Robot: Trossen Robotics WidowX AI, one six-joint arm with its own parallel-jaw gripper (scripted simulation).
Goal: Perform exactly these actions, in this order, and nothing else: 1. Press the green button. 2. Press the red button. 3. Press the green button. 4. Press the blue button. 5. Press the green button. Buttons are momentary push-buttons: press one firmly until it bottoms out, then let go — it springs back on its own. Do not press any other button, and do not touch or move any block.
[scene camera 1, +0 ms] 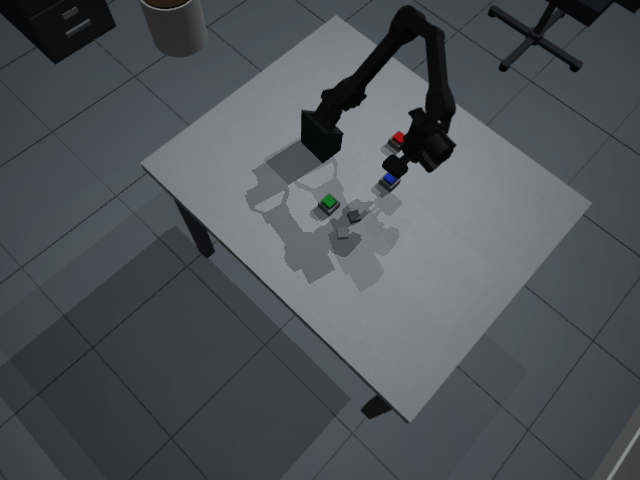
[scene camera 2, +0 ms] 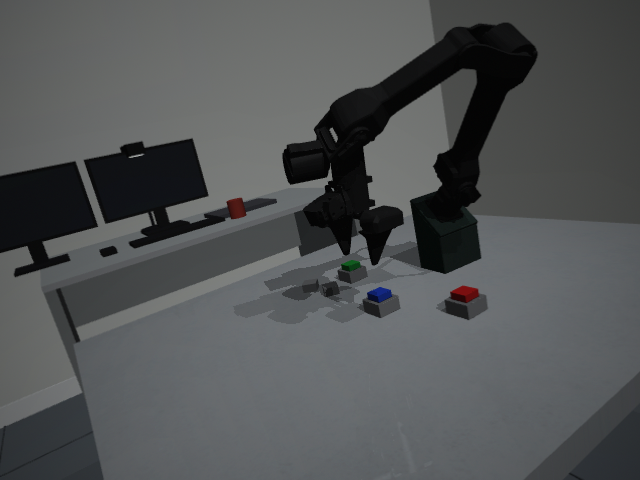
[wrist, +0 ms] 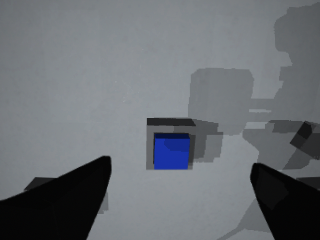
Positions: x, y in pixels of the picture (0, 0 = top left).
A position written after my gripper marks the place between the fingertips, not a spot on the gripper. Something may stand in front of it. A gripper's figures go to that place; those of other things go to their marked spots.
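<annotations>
My gripper (wrist: 181, 167) is 0.12 m from the lens. I also see a blue button (wrist: 171, 151), and the button is 0.19 m from the lens.
</annotations>
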